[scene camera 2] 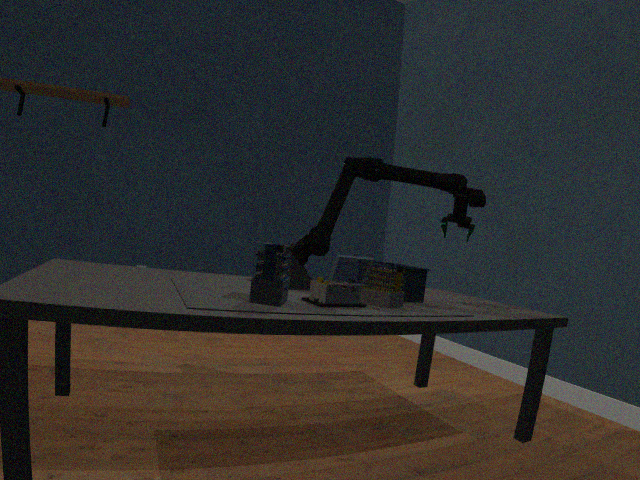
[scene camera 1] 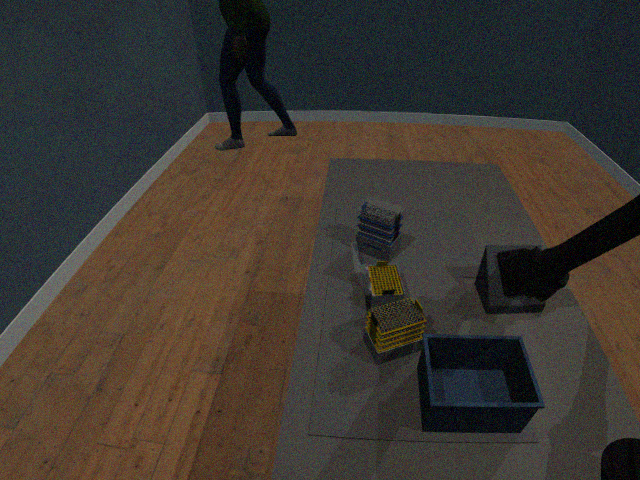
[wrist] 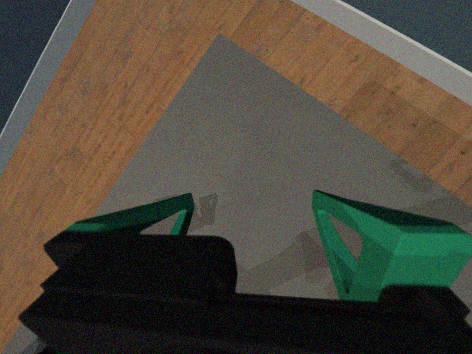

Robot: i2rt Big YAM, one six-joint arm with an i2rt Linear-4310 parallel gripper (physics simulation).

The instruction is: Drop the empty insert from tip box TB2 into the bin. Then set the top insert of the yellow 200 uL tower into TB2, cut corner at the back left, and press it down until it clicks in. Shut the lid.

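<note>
My gripper [scene camera 2: 456,238] [wrist: 249,198] is open with nothing between its green fingers, high above the table and off to the bin's side in scene camera 2. The tip box [scene camera 2: 343,295] stands between the two towers, its pale lid [scene camera 1: 356,258] [scene camera 2: 353,268] up. A yellow perforated insert [scene camera 1: 385,279] without visible tips lies on the box. The label TB2 is not readable. The yellow tower [scene camera 1: 397,326] [scene camera 2: 383,280] of several stacked inserts stands beside it, tips in its top insert. The blue-black bin [scene camera 1: 480,405] [scene camera 2: 416,285] stands next to the yellow tower.
A blue tower [scene camera 1: 379,227] [scene camera 2: 270,279] stands on the tip box's other side. The arm's base [scene camera 1: 493,299] is across from the boxes on the table [scene camera 1: 413,180] [scene camera 2: 129,289]. In the wrist view, a table corner [wrist: 225,85] and shadows show. A person [scene camera 1: 242,56] stands beyond the table.
</note>
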